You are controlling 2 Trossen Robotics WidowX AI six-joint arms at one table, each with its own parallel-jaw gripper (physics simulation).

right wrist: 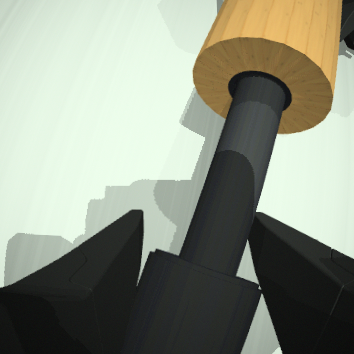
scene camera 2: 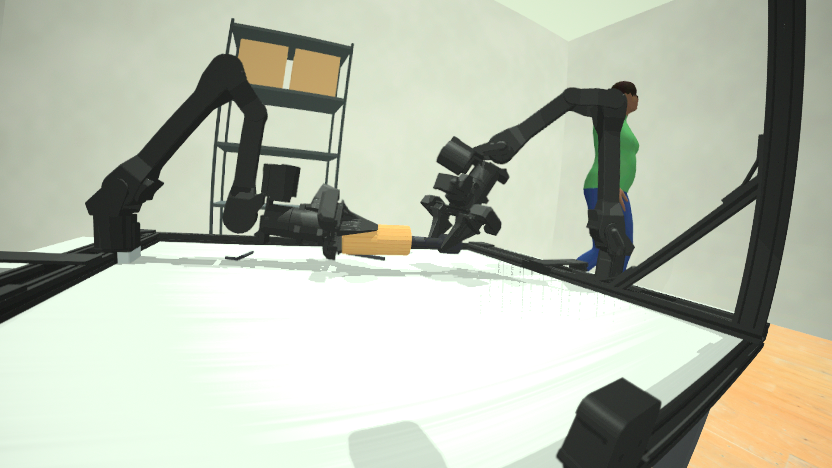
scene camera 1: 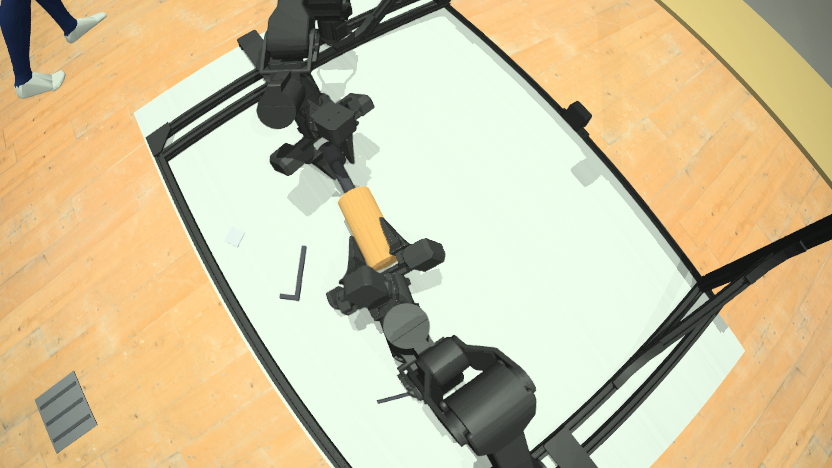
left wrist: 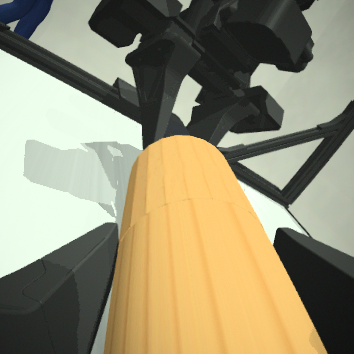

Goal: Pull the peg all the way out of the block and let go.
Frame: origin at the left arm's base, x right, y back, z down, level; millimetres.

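Where they show: left gripper, fingertip midpoint: (scene camera 2: pixel 376 234) (scene camera 1: pixel 366 227) (left wrist: pixel 197 237); right gripper, fingertip midpoint: (right wrist: pixel 196 222) (scene camera 2: pixel 434 247) (scene camera 1: pixel 343 171); left arm's base at its link origin: (scene camera 2: pixel 116 248); right arm's base at its link origin: (scene camera 2: pixel 607 279) (scene camera 1: pixel 332 32).
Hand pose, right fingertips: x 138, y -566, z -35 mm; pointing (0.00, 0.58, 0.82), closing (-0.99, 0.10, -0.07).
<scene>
Things, the pixels of their centre, and the offset from my right fingertips. "pt": a spot on its surface instead.
- orange wooden cylinder at the middle of its body: (left wrist: pixel 193 260) (right wrist: pixel 284 4) (scene camera 1: pixel 369 228) (scene camera 2: pixel 375 239) dx -33, dy +110, dz -7 mm
- dark rod with a thicker handle, body centre: (right wrist: pixel 227 203) (scene camera 1: pixel 341 174) (scene camera 2: pixel 429 242) dx -9, dy +7, dz -8 mm
- dark L-shaped bar at the middle of its body: (scene camera 1: pixel 293 272) (scene camera 2: pixel 367 254) dx -170, dy +66, dz +50 mm
- small pale square at a spot on its surface: (scene camera 1: pixel 235 236) pt dx -216, dy -57, dz +51 mm
- thin dark rod at the middle of its body: (scene camera 1: pixel 402 402) (scene camera 2: pixel 240 254) dx -172, dy +347, dz +51 mm
- black box at a spot on its surface: (scene camera 2: pixel 616 419) (scene camera 1: pixel 590 115) pt dx +448, dy +200, dz +1 mm
The block, an orange wooden cylinder (scene camera 1: pixel 363 218) (scene camera 2: pixel 395 239) (left wrist: pixel 185 250) (right wrist: pixel 280 25), is held roughly level above the table. My left gripper (scene camera 1: pixel 367 229) (scene camera 2: pixel 354 239) (left wrist: pixel 197 237) is shut on it, one finger on each side. The peg, a dark rod with a thicker handle (scene camera 1: pixel 346 182) (scene camera 2: pixel 424 242) (right wrist: pixel 220 210), sticks out of the round hole in the block's end face. Its inner end is hidden inside the hole. My right gripper (scene camera 1: pixel 343 168) (scene camera 2: pixel 441 242) (right wrist: pixel 196 222) is shut on the peg at its thicker handle, a short way from the block.
On the white table, a dark L-shaped bar (scene camera 1: pixel 300 273) and a small pale square (scene camera 1: pixel 235 236) lie left of the block in scene camera 1. A thin dark rod (scene camera 1: pixel 390 398) lies near the left arm. A black frame (scene camera 1: pixel 640 210) borders the table, with a black box (scene camera 1: pixel 577 115) (scene camera 2: pixel 616 419) on it.
</scene>
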